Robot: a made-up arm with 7 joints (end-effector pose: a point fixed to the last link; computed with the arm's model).
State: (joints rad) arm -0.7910 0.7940 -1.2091 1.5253 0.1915 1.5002 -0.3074
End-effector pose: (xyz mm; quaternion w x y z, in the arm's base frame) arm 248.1 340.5 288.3 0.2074 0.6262 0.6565 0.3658
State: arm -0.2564 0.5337 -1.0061 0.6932 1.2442 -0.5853 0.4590
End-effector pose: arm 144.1 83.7 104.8 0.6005 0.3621 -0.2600 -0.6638
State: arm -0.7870 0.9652 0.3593 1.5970 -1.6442 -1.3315 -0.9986
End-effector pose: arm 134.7 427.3 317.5 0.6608 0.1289 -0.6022 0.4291
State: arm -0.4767 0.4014 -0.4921 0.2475 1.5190 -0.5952 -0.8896
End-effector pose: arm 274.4 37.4 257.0 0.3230 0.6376 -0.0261 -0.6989
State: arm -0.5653 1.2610 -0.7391 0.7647 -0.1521 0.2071 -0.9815
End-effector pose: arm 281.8 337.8 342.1 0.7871 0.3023 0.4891 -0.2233
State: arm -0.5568 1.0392 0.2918 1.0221 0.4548 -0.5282 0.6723
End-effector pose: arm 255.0 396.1 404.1 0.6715 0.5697 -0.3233 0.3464
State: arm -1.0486 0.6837 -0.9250 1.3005 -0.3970 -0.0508 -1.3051
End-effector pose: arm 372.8 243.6 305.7 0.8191 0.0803 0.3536 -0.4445
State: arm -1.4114 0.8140 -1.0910 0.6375 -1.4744 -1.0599 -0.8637
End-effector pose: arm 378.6 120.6 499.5 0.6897 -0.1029 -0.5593 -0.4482
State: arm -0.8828 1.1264 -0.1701 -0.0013 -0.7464 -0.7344 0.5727
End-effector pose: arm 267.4 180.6 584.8 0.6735 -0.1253 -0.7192 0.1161
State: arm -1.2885 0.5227 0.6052 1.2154 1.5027 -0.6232 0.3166
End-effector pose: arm 395.4 229.1 410.9 0.7564 0.5264 -0.3874 0.0245
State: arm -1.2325 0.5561 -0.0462 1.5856 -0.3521 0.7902 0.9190
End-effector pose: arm 338.5 278.3 292.0 0.6708 0.3364 0.3703 0.5475
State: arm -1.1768 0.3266 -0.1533 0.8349 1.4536 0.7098 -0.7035
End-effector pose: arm 403.9 116.1 415.5 0.7247 0.6625 0.1896 0.0032
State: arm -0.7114 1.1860 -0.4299 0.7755 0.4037 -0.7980 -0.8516
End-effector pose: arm 315.6 280.5 406.3 0.6458 0.5356 0.0915 -0.5363
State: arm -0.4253 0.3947 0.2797 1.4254 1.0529 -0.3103 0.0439
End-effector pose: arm 183.0 266.0 100.1 0.8587 0.4143 0.2638 -0.1460
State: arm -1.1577 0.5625 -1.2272 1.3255 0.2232 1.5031 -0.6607
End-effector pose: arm 357.0 205.8 325.5 0.5252 0.5260 0.6113 0.2718
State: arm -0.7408 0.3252 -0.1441 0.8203 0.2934 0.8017 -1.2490
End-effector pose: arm 339.4 178.4 242.3 0.8128 -0.0699 0.4975 -0.2949
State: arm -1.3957 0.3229 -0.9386 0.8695 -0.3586 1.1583 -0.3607
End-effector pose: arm 394.4 28.2 395.0 0.8686 0.3278 0.3461 -0.1352
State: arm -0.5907 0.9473 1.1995 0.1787 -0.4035 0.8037 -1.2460
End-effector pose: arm 110.4 393.1 511.9 0.9412 -0.1462 -0.2977 -0.0641
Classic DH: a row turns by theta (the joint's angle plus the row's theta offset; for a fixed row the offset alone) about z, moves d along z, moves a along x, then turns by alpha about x. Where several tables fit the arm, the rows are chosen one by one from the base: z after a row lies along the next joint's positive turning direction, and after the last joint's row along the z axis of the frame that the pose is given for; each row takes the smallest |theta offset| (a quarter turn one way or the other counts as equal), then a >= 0, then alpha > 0; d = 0 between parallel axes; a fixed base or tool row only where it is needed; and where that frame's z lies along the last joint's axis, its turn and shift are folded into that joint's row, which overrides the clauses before.
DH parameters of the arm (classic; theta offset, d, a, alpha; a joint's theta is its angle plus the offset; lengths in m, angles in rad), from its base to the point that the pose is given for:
base (fixed): -0.071 0.4234 0.0041 -1.3004
joint 1: -1.3111 0.0726 -0.009 -1.5708
joint 2: 1.2915 0.0263 -0.027 1.5708
joint 3: 1.5708 -0.1811 0.0014 -1.5708
joint 4: -1.5708 0.03 0.006 -1.5708
joint 5: 0 0.1888 0.0143 1.5708
joint 6: 1.5708 0.023 0.0439 1.5708
joint 7: 1.3696 0.0116 -0.0001 -0.3872
tool (fixed): -1.1599 -0.0125 0 0

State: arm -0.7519 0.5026 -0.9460 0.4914 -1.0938 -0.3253 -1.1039
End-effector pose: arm 332.4 59.3 258.1 0.7304 -0.3177 -0.0315 -0.6038
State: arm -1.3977 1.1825 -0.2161 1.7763 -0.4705 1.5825 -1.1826
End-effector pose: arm 178.2 400.9 432.7 0.6524 -0.6134 0.3704 0.2470
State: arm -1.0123 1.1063 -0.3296 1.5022 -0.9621 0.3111 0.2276
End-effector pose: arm 233.4 432.2 395.2 0.7780 0.0618 0.1073 0.6160
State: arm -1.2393 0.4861 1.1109 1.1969 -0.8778 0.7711 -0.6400
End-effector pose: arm 352.6 264.4 310.7 0.5986 -0.7929 -0.1131 -0.0182
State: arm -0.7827 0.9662 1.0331 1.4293 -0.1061 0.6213 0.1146
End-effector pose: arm 169.4 428.4 292.0 0.7286 -0.1845 0.2404 0.6143
